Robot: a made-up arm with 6 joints. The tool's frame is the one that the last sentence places.
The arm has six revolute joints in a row. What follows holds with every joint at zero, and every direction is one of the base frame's.
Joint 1 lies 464.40 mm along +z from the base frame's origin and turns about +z.
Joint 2 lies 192.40 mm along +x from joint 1 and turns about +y.
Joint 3 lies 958.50 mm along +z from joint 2 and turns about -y.
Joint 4 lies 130.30 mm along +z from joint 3 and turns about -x.
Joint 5 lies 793.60 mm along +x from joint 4 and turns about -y.
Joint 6 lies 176.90 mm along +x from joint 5 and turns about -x.
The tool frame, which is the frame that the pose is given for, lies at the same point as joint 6; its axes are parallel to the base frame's.
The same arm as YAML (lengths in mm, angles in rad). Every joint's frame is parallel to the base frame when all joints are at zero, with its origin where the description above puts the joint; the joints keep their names.
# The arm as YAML. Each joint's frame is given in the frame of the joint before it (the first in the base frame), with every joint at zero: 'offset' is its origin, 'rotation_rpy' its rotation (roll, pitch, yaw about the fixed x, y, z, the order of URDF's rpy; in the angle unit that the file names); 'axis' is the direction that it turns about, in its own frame. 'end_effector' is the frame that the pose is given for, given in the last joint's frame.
length_unit: mm
angle_unit: rad
chain:
  - id: joint 1
    offset: [0.0, 0.0, 464.4]
    rotation_rpy: [0.0, 0.0, 0.0]
    axis: [0.0, 0.0, 1.0]
  - id: joint 2
    offset: [192.4, 0.0, 0.0]
    rotation_rpy: [0.0, 0.0, 0.0]
    axis: [0.0, 1.0, 0.0]
  - id: joint 3
    offset: [0.0, 0.0, 958.5]
    rotation_rpy: [0.0, 0.0, 0.0]
    axis: [0.0, -1.0, 0.0]
  - id: joint 4
    offset: [0.0, 0.0, 130.3]
    rotation_rpy: [0.0, 0.0, 0.0]
    axis: [-1.0, 0.0, 0.0]
  - id: joint 5
    offset: [793.6, 0.0, 0.0]
    rotation_rpy: [0.0, 0.0, 0.0]
    axis: [0.0, -1.0, 0.0]
  - id: joint 6
    offset: [176.9, 0.0, 0.0]
    rotation_rpy: [0.0, 0.0, 0.0]
    axis: [-1.0, 0.0, 0.0]
end_effector:
  offset: [0.0, 0.0, 0.0]
  rotation_rpy: [0.0, 0.0, 0.0]

